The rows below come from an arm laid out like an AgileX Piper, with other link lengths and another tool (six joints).
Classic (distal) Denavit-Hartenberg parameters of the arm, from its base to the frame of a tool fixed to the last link. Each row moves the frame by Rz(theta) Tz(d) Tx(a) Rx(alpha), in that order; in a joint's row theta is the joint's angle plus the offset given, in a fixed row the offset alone. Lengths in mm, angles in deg.
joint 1: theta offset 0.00  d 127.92  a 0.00  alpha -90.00
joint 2: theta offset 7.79  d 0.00  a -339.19  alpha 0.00
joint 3: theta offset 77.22  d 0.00  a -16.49  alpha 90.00
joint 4: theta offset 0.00  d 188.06  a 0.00  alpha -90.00
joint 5: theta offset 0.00  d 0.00  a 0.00  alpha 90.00
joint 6: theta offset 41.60  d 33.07  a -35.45  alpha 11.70
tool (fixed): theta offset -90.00  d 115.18  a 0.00  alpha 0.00
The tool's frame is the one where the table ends.
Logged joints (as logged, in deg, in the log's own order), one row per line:
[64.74, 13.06, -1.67, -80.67, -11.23, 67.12]
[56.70, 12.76, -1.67, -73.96, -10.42, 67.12]
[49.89, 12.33, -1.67, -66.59, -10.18, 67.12]
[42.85, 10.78, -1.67, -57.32, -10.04, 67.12]
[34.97, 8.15, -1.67, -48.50, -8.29, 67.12]
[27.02, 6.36, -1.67, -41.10, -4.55, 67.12]
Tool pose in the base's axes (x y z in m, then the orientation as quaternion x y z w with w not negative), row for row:
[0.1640, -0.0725, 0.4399, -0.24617, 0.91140, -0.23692, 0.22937]
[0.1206, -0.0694, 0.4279, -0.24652, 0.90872, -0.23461, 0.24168]
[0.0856, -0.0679, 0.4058, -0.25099, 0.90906, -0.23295, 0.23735]
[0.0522, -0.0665, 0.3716, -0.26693, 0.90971, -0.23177, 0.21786]
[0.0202, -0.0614, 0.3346, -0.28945, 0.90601, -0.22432, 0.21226]
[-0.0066, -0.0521, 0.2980, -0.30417, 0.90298, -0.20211, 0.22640]
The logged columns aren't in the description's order. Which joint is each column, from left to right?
Columns, left to right: joint 2, joint 6, joint 1, joint 3, joint 4, joint 5.
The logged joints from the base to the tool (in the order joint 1, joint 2, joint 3, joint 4, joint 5, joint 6), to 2 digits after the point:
[-1.67, 64.74, -80.67, -11.23, 67.12, 13.06]
[-1.67, 56.70, -73.96, -10.42, 67.12, 12.76]
[-1.67, 49.89, -66.59, -10.18, 67.12, 12.33]
[-1.67, 42.85, -57.32, -10.04, 67.12, 10.78]
[-1.67, 34.97, -48.50, -8.29, 67.12, 8.15]
[-1.67, 27.02, -41.10, -4.55, 67.12, 6.36]

